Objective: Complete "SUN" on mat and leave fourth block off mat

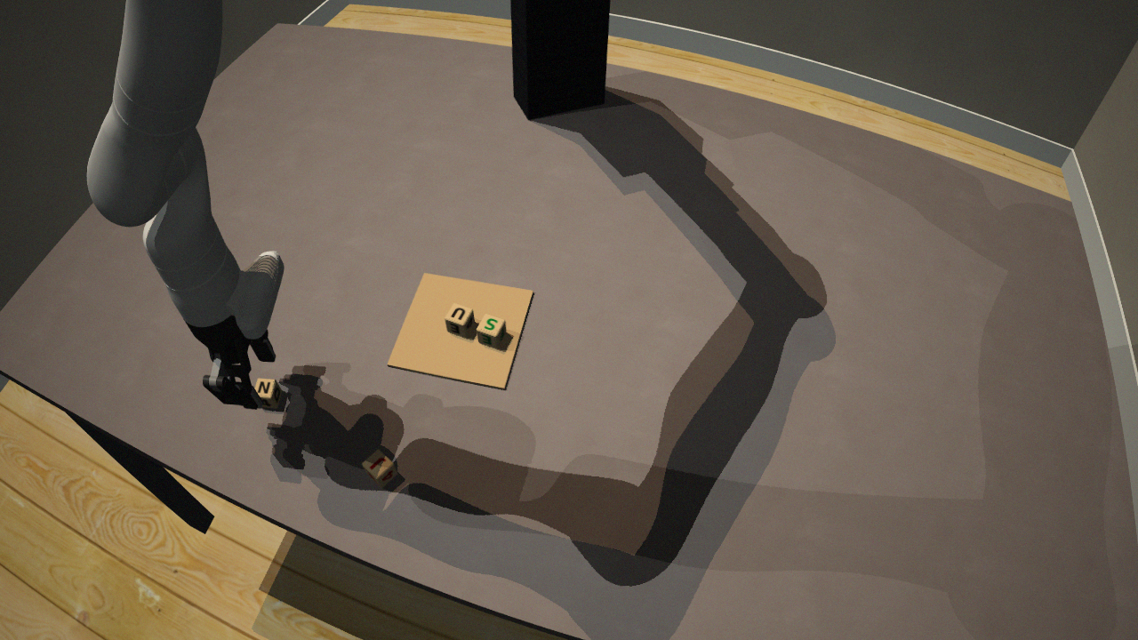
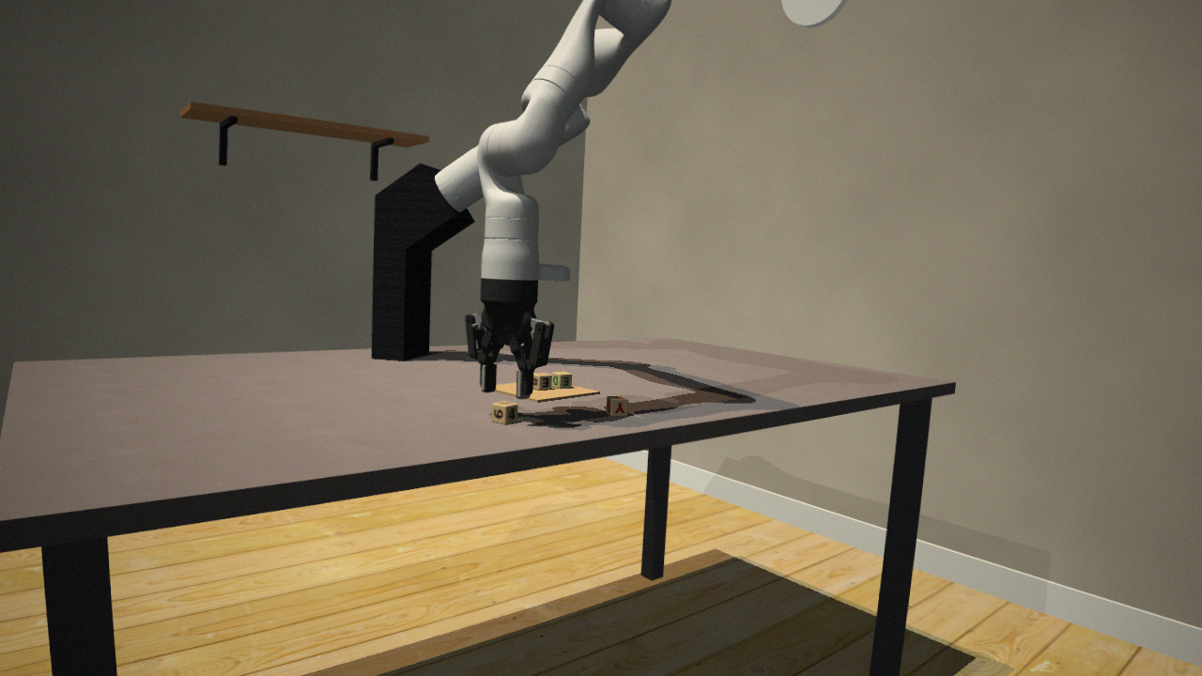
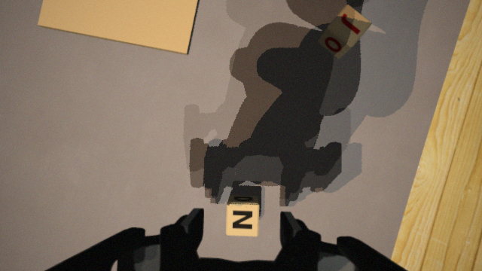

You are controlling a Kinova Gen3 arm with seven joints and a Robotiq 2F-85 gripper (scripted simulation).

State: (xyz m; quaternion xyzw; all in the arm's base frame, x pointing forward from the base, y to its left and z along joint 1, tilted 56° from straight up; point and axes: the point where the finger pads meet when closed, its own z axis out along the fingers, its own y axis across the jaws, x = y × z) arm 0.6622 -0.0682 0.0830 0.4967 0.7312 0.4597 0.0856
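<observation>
The N block lies 4 cm below my hand. The rest, counted from my hand: U block 22 cm behind, 11 cm to the left, 3 cm below; S block 23 cm behind, 15 cm to the left, 3 cm below; mat 22 cm behind, 11 cm to the left, 5 cm below.
</observation>
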